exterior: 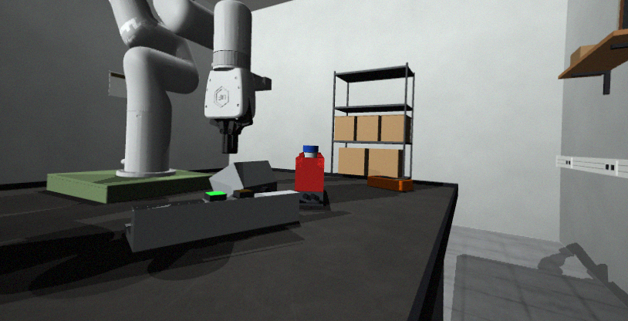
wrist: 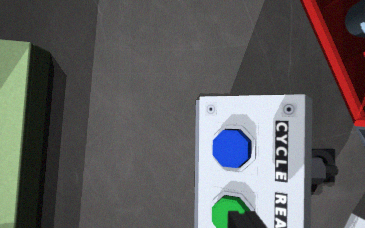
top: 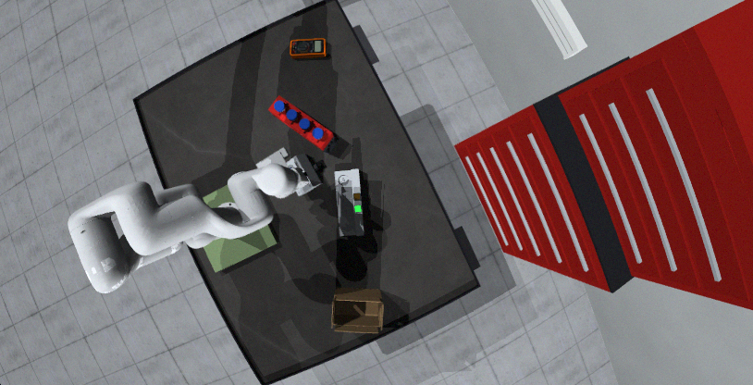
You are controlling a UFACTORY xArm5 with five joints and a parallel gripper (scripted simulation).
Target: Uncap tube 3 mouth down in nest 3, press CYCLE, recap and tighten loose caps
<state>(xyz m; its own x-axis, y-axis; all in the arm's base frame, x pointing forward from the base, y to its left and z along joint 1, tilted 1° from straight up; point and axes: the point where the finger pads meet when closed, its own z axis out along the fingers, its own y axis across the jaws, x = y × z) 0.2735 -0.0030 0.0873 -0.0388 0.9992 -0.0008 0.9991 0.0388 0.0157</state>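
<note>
The green ready key lies 50 mm below my hand. Round my hand: key housing (20 mm ahead, 20 mm to the left, 70 mm below); then blue cycle key (40 mm to the left, 50 mm below); then orange multimeter (240 mm ahead, 430 mm to the left, 100 mm below).
</note>
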